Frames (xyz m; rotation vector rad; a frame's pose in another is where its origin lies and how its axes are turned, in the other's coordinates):
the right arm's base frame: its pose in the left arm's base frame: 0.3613 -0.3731 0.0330 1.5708 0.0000 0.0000
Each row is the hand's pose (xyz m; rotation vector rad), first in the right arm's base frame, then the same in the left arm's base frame.
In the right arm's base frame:
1: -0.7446 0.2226 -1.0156 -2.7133 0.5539 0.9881
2: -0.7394 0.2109 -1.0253 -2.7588 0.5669 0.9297
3: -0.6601 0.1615 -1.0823 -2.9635 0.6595 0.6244
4: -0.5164 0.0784 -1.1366 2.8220 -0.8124 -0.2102
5: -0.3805 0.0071 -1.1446 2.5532 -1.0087 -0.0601
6: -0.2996 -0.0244 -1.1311 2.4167 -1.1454 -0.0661
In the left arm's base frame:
1: -0.3833 0.6425 0.2556 -1.2778 -0.2296 0.8155
2: -0.3781 0.6522 0.2439 -1.3125 -0.1907 0.7865
3: -0.2988 0.7092 0.1945 -1.4778 0.0179 0.6546
4: -0.1551 0.7635 0.1114 -1.7218 0.3330 0.5655
5: -0.0192 0.7715 0.0401 -1.8905 0.5778 0.6510
6: 0.0617 0.7580 0.0086 -1.9336 0.6838 0.7675

